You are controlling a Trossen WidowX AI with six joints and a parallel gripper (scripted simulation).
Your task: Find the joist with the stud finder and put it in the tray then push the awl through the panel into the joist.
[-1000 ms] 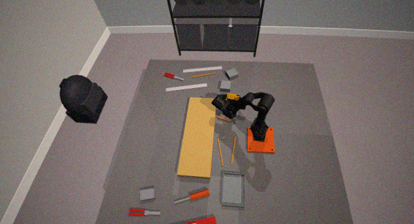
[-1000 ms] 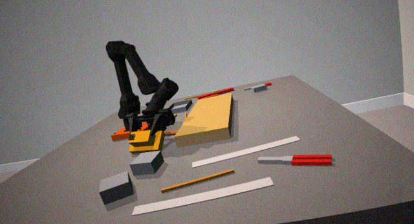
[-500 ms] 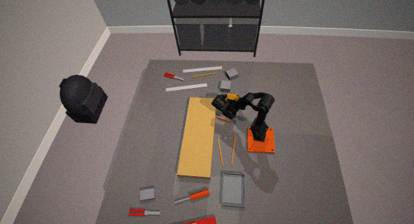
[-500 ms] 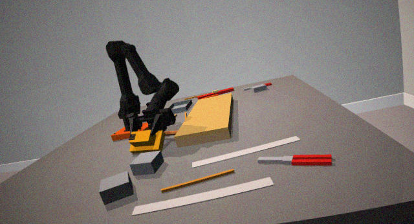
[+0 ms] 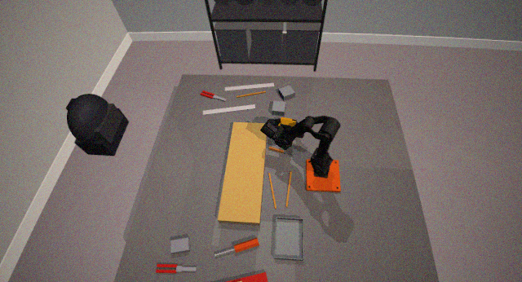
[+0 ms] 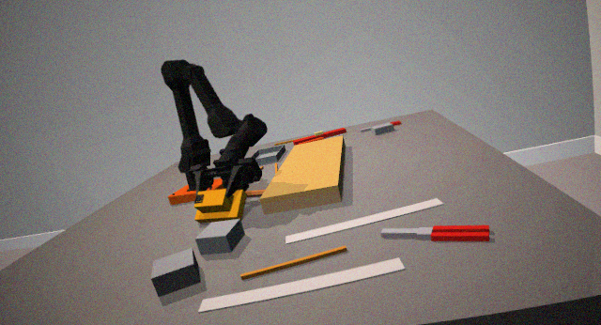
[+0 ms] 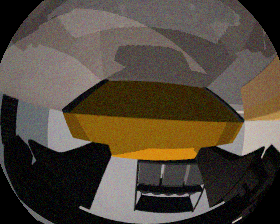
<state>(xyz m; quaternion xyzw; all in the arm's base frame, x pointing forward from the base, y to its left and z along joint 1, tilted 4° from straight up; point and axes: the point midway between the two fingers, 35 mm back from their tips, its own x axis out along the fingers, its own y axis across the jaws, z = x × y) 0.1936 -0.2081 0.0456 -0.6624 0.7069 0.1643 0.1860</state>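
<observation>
My gripper tip is now 2 cm past the stud finder and 1 cm above it. From my gripper tip the other things lie so: indicator window (3 cm behind, 1 cm to the right); grey tray (9 cm behind, 57 cm to the left, 5 cm below); awl (16 cm to the left, 6 cm below).
</observation>
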